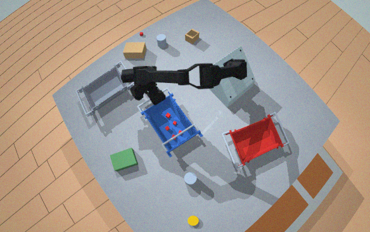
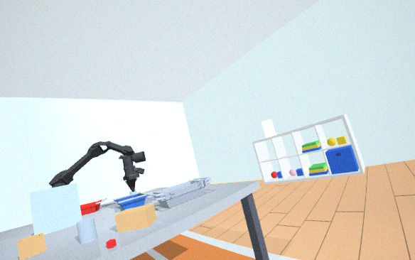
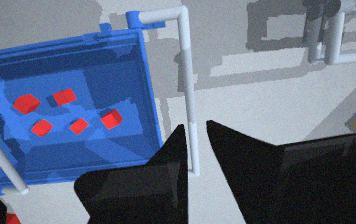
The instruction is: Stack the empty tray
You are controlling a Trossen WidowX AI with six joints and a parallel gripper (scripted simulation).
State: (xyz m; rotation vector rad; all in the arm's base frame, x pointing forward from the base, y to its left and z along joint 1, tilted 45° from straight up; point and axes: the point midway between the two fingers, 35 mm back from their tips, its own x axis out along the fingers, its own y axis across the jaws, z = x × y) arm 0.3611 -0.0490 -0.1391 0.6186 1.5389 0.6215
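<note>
The red tray is 28 cm behind my gripper tip, 47 cm to the left of it and 5 cm below it. From my gripper tip the other things lie so: yellow disc 20 cm ahead, 60 cm to the left, 9 cm below; green block 29 cm ahead, 17 cm to the left, 8 cm below; small open box 42 cm behind, 23 cm to the right, 8 cm below.
</note>
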